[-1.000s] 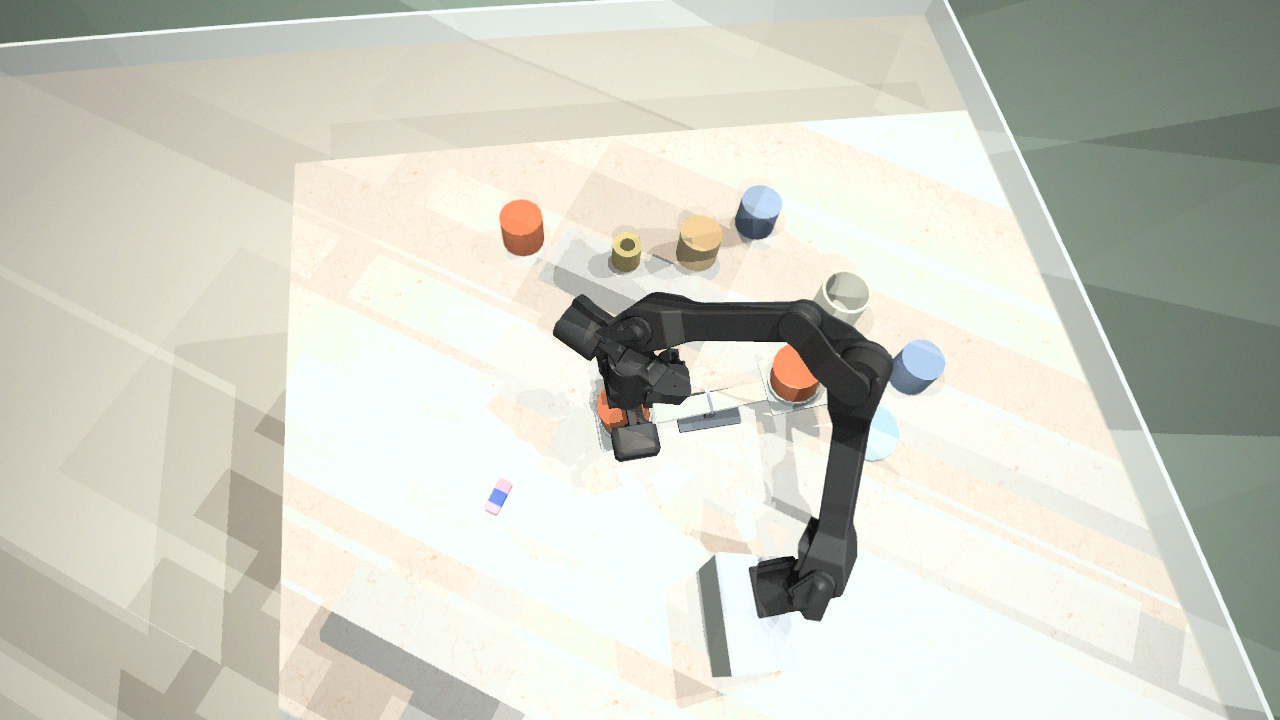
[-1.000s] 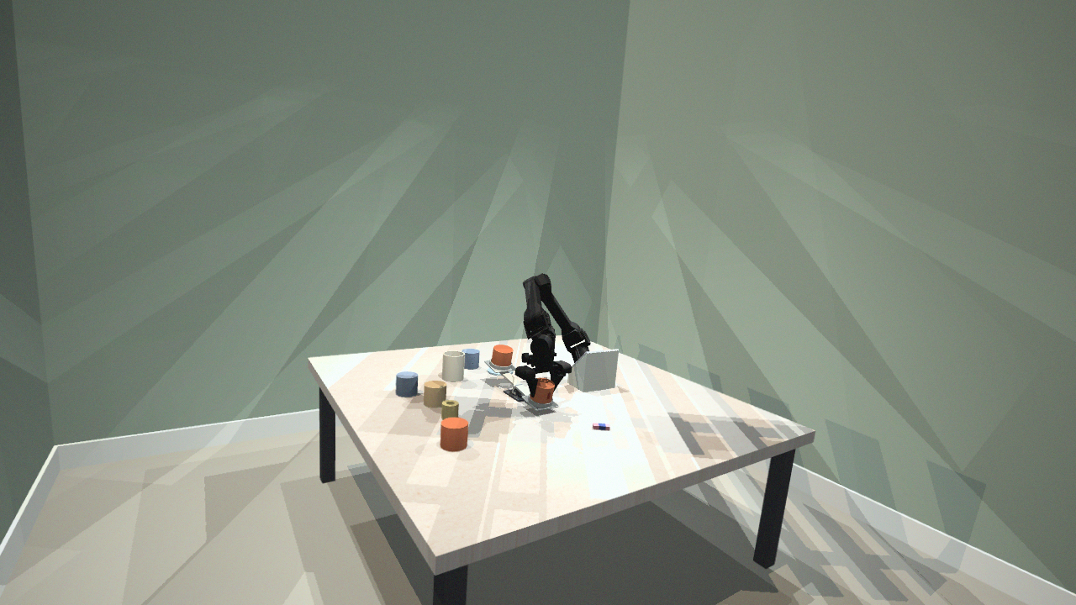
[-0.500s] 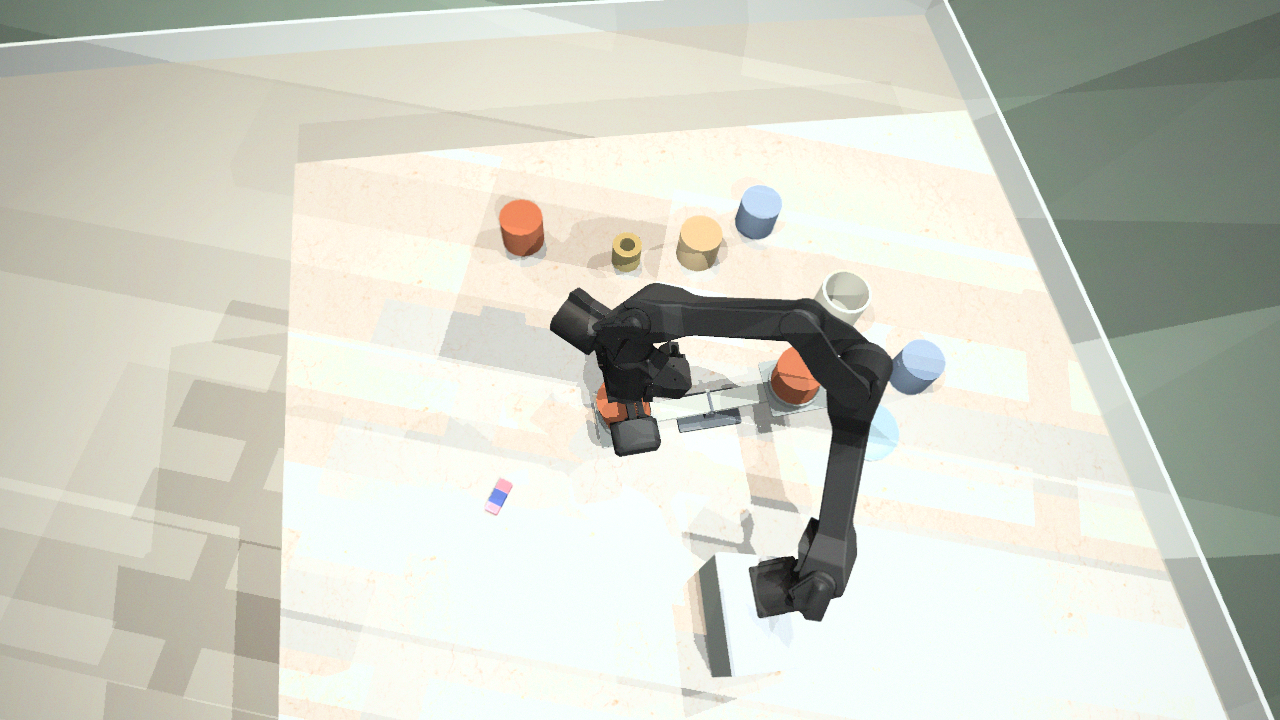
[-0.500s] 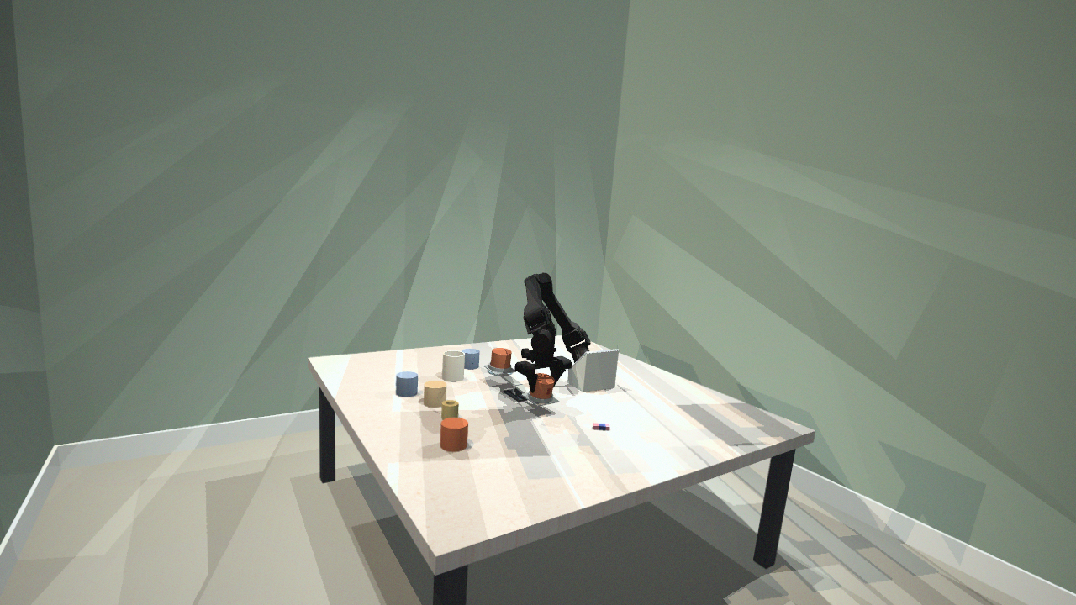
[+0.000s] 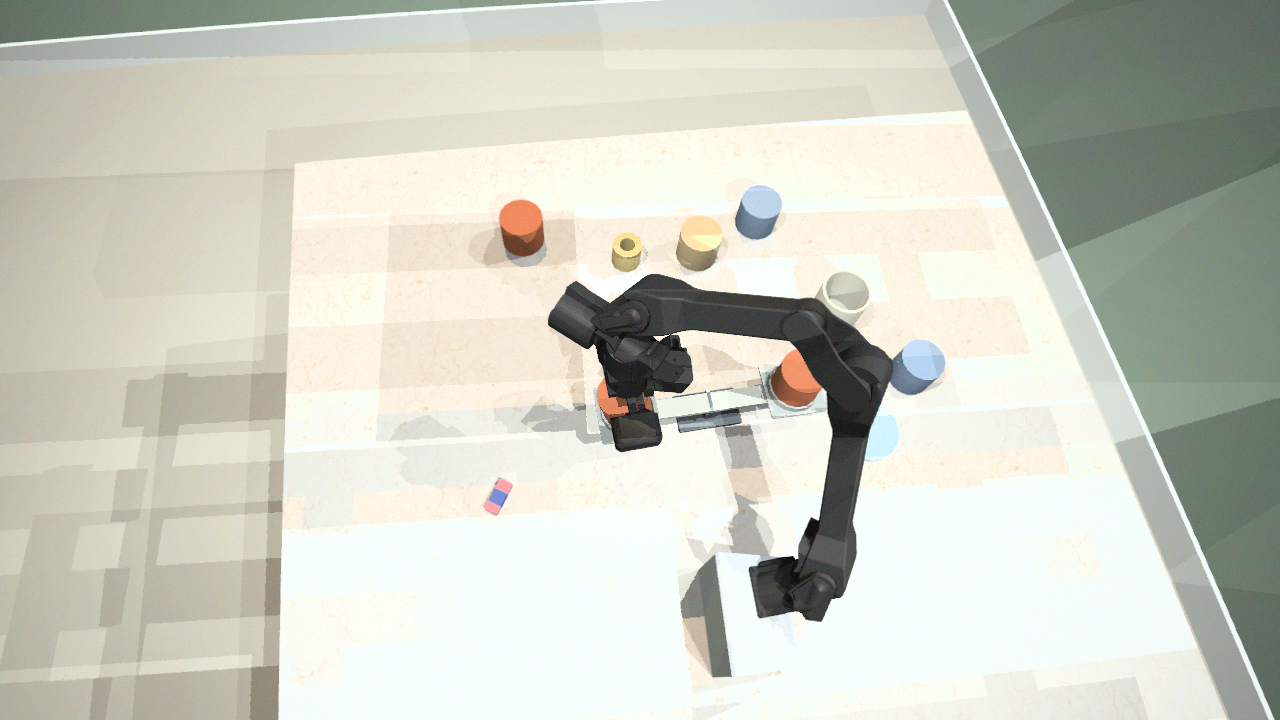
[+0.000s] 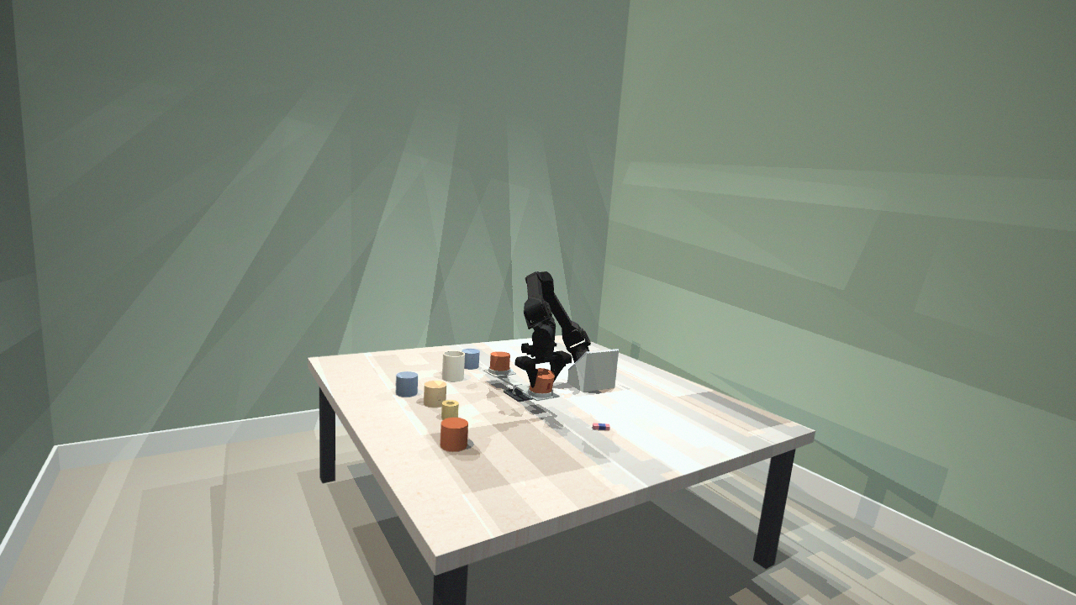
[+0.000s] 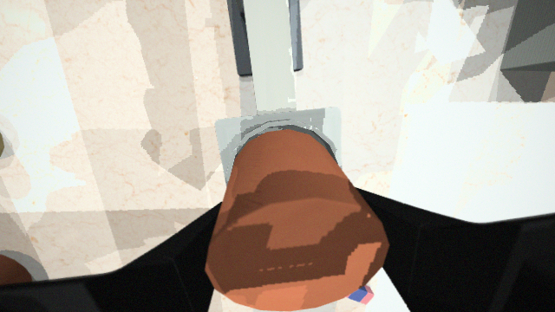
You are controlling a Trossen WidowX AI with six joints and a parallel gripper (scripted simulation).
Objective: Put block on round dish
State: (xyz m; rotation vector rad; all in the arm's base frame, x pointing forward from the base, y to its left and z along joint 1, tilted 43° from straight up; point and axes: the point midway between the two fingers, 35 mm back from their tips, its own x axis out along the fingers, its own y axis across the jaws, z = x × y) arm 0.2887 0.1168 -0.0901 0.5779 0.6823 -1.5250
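The small teal block is 1 cm below my gripper tip. Round my gripper tip: yellow ring (29 cm ahead, 6 cm below, 5 cm to the right); blue eraser (20 cm to the left, 9 cm behind, 8 cm below); pale blue round dish (39 cm to the right, 8 cm below, 7 cm behind).
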